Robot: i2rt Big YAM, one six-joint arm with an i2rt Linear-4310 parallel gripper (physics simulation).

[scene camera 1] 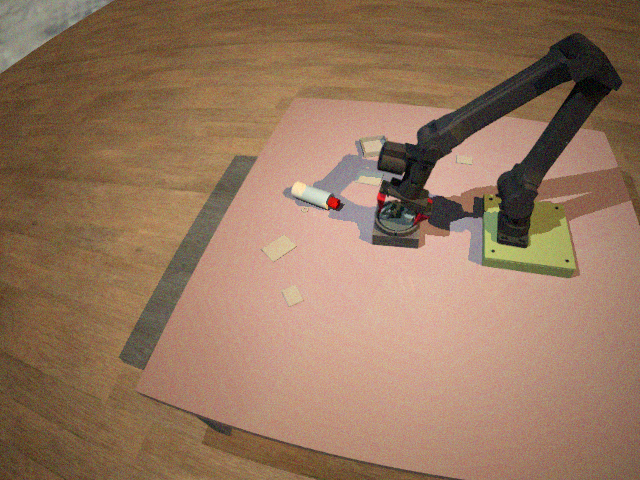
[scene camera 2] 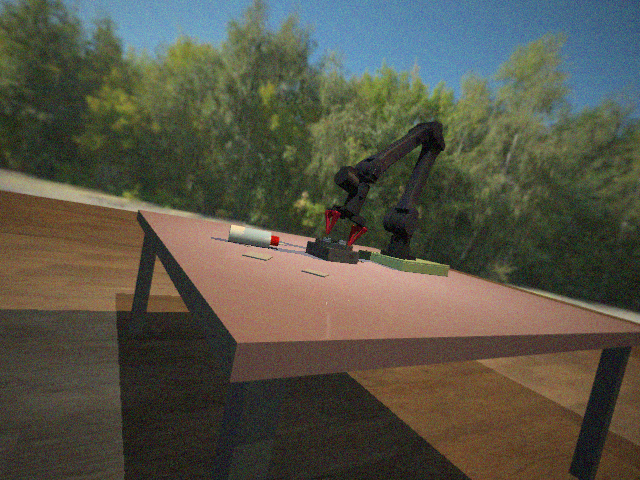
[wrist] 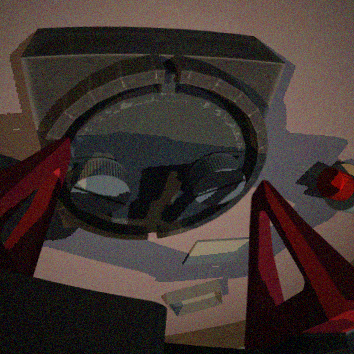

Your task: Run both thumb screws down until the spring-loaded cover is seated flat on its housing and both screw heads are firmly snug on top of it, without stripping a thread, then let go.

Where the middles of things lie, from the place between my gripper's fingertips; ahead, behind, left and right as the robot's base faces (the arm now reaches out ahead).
The white tube with red cap (scene camera 1: 310,194) is 26 cm ahead of my hand, 7 cm to the right of it and 4 cm below it. The rest, counted from my hand: framed tile (wrist: 182,301): 37 cm to the right, 15 cm ahead, 5 cm below.
